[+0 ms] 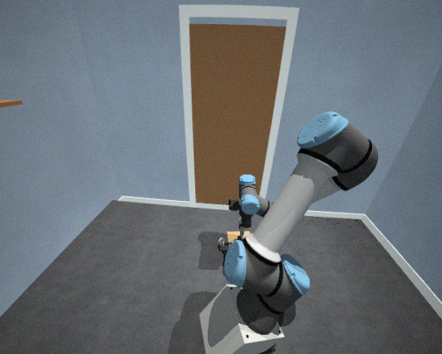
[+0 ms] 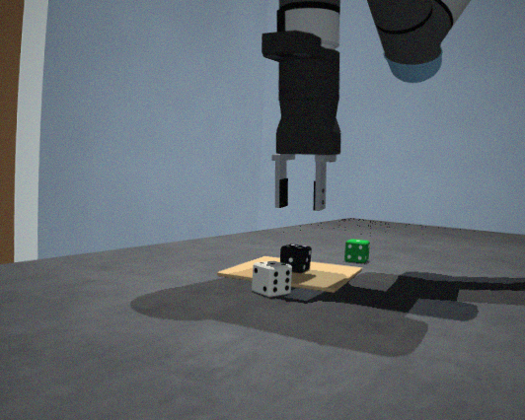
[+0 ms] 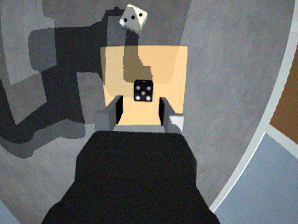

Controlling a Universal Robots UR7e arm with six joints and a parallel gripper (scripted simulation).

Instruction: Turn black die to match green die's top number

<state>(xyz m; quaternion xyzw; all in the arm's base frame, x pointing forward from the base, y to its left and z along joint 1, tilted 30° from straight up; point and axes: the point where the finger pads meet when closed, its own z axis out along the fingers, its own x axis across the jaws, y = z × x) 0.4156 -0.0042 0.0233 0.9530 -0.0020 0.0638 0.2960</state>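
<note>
Now: the black die 8 cm below my hand. Round my hand: white die 1 cm behind, 11 cm to the left, 8 cm below; then tan mat 10 cm below; then green die 4 cm behind, 14 cm to the right, 8 cm below.
</note>
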